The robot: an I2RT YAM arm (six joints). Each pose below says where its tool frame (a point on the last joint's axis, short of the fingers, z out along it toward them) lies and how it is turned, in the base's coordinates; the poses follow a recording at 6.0 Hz.
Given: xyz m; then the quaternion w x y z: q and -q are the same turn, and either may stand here.
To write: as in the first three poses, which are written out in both.
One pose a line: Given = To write
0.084 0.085 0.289 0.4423 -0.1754 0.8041 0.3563 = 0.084 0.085 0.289 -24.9 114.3 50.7
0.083 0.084 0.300 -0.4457 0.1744 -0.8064 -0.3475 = 0.083 0.084 0.300 -24.8 114.5 49.3
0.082 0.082 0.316 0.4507 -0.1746 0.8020 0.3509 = 0.082 0.082 0.316 -24.7 113.6 49.7
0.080 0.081 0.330 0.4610 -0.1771 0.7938 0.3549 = 0.080 0.081 0.330 -25.0 111.9 50.0
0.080 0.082 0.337 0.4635 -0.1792 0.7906 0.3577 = 0.080 0.082 0.337 -25.2 111.3 50.4
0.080 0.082 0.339 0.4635 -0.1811 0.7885 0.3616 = 0.080 0.082 0.339 -25.5 111.0 50.9
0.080 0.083 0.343 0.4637 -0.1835 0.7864 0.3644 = 0.080 0.083 0.343 -25.8 110.7 51.3
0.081 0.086 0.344 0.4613 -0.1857 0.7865 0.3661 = 0.081 0.086 0.344 -26.2 110.9 51.6
